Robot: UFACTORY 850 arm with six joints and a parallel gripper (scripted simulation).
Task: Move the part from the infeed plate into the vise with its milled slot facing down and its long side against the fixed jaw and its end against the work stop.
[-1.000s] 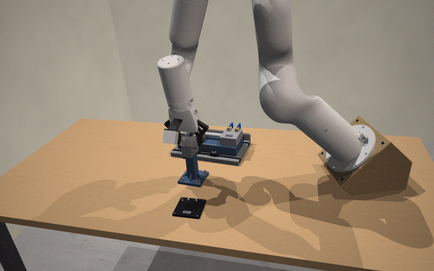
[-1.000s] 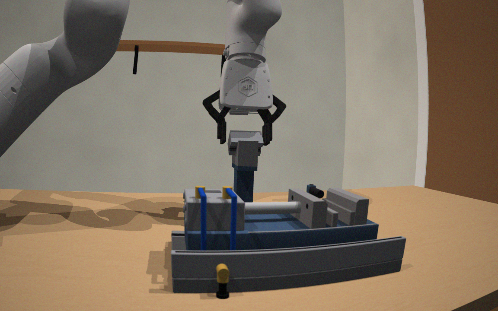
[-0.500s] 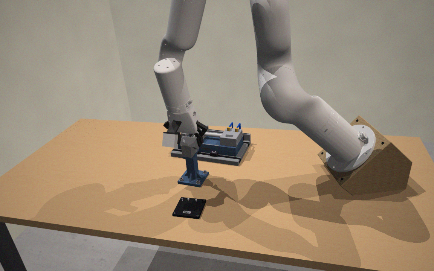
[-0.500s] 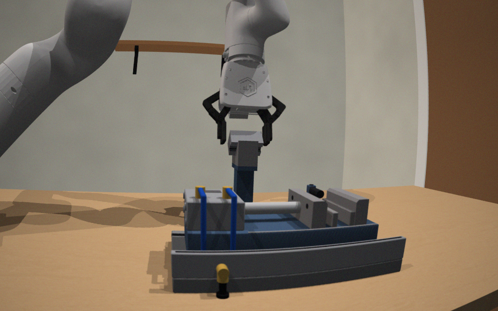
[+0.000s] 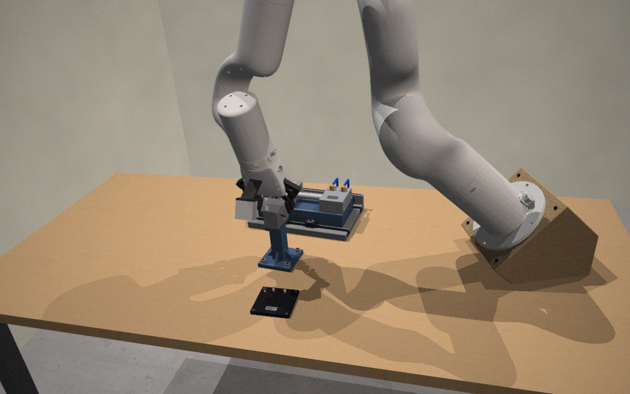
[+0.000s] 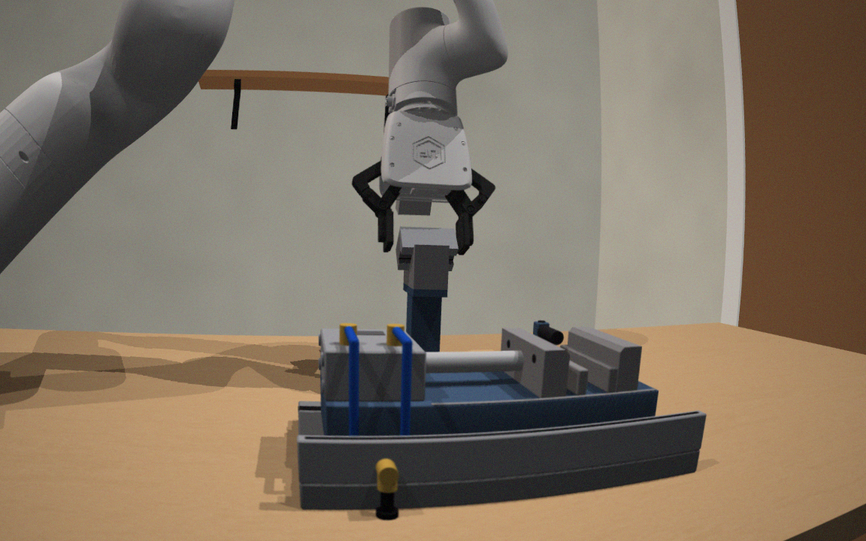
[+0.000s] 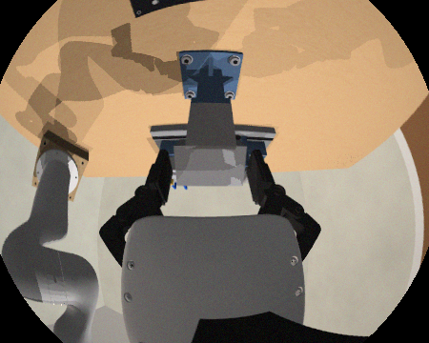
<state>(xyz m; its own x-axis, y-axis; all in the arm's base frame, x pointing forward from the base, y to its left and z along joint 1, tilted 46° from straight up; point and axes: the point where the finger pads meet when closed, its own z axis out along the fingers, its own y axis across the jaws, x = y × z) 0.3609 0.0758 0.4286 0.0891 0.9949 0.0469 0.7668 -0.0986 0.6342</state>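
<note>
Right now the part is 10 mm to the right of my hand and 10 mm below it. From my hand the other things lie so: black infeed plate: 160 mm below, 150 mm to the left, 90 mm behind; cylinder rod: 210 mm to the right, 90 mm below, 30 mm ahead; work stop: 150 mm to the right, 110 mm ahead, 80 mm below.
</note>
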